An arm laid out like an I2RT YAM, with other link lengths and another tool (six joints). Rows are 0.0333 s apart.
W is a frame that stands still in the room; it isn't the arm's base.
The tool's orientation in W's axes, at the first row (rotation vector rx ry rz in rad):
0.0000, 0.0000, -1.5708
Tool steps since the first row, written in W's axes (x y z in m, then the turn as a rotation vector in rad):
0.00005, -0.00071, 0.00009, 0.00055, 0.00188, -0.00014
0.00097, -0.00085, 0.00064, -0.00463, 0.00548, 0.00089
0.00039, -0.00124, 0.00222, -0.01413, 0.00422, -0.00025
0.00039, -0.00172, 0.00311, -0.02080, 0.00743, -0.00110
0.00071, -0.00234, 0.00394, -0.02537, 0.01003, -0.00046
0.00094, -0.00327, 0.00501, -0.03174, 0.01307, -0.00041
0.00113, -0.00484, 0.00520, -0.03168, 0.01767, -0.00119
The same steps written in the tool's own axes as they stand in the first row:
0.00071, 0.00005, 0.00009, -0.00188, 0.00055, -0.00014
0.00085, 0.00097, 0.00064, -0.00548, -0.00463, 0.00089
0.00124, 0.00039, 0.00222, -0.00422, -0.01413, -0.00025
0.00172, 0.00039, 0.00311, -0.00743, -0.02080, -0.00110
0.00234, 0.00071, 0.00394, -0.01003, -0.02537, -0.00046
0.00327, 0.00094, 0.00501, -0.01307, -0.03174, -0.00041
0.00484, 0.00113, 0.00520, -0.01767, -0.03168, -0.00119

